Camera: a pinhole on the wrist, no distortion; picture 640 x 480 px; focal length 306.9 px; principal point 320.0 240.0 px. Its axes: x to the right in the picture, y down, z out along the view. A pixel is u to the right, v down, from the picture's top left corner.
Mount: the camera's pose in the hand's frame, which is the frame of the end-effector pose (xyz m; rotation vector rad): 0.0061 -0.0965 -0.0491 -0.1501 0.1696 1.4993
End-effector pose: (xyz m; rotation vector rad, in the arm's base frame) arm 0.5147 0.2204 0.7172 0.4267 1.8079 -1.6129
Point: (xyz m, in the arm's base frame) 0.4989 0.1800 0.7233
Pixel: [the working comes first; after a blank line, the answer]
In the camera's frame: 0.0562 -0.0034 0.0974

496.9 229.4
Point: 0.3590 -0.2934 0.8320
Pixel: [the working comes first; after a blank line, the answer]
In the camera's frame: -0.2732 -0.1350 0.4576

136.8 149.5
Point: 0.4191 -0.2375 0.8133
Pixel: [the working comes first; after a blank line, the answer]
In the camera's frame: -0.2069 -0.0897 0.4323

173.1 176.3
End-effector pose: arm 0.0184 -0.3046 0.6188 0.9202 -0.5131 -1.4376
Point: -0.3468 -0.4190 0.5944
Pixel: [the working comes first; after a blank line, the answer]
In the camera's frame: -0.1959 -0.0756 0.3145

128.8 166.2
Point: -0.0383 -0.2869 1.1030
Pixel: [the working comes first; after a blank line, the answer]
In the camera's frame: 0.3462 0.1683 0.4483

557.0 355.2
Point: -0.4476 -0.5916 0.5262
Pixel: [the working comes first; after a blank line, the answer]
In the camera's frame: -0.2949 -0.2522 0.3750

78.7 33.6
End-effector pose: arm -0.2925 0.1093 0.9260 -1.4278 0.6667 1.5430
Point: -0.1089 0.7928 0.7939
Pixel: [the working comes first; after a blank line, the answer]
In the camera's frame: -0.4249 -0.3263 0.4478

28.8 16.4
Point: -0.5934 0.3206 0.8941
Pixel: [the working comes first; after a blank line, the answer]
In the camera's frame: 0.1932 -0.0352 0.4168

462.3 214.1
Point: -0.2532 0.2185 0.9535
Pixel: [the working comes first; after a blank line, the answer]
In the camera's frame: -0.0185 0.0035 0.1281

275.6 248.4
